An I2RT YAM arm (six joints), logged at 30 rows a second.
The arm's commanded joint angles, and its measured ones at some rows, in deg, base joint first. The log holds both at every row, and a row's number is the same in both.
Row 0, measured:
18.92 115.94 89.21 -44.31 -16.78 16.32
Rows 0 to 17, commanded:
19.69 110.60 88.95 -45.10 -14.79 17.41
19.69 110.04 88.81 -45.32 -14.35 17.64
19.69 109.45 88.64 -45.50 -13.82 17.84
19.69 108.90 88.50 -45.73 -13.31 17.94
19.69 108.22 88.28 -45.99 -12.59 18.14
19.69 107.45 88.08 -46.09 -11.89 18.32
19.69 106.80 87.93 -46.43 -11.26 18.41
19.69 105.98 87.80 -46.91 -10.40 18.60
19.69 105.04 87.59 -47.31 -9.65 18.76
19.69 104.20 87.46 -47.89 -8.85 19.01
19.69 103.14 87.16 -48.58 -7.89 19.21
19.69 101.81 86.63 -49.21 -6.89 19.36
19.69 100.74 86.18 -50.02 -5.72 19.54
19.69 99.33 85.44 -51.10 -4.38 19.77
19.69 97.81 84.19 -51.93 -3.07 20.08
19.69 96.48 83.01 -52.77 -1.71 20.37
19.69 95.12 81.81 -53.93 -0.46 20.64
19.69 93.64 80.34 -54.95 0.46 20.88
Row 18, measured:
19.53 97.91 82.76 -48.93 -4.89 19.53
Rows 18 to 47, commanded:
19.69 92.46 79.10 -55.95 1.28 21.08
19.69 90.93 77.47 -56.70 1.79 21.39
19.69 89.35 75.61 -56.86 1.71 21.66
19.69 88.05 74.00 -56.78 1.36 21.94
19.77 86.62 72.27 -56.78 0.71 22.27
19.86 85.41 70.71 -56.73 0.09 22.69
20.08 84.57 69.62 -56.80 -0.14 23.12
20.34 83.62 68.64 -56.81 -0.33 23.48
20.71 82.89 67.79 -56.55 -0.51 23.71
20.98 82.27 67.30 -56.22 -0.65 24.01
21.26 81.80 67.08 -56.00 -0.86 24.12
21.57 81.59 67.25 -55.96 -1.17 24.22
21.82 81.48 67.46 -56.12 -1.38 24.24
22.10 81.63 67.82 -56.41 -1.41 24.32
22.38 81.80 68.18 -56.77 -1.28 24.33
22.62 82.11 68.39 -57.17 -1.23 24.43
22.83 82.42 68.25 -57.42 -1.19 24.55
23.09 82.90 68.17 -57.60 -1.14 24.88
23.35 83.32 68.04 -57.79 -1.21 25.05
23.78 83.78 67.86 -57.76 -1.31 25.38
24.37 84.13 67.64 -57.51 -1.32 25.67
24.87 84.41 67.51 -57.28 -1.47 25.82
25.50 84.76 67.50 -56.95 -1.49 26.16
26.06 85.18 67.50 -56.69 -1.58 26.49
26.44 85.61 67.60 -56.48 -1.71 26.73
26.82 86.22 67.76 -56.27 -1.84 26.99
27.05 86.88 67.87 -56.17 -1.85 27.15
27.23 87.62 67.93 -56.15 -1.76 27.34
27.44 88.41 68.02 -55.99 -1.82 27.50
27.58 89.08 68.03 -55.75 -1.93 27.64
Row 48, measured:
27.16 88.01 66.96 -55.35 -1.89 26.22
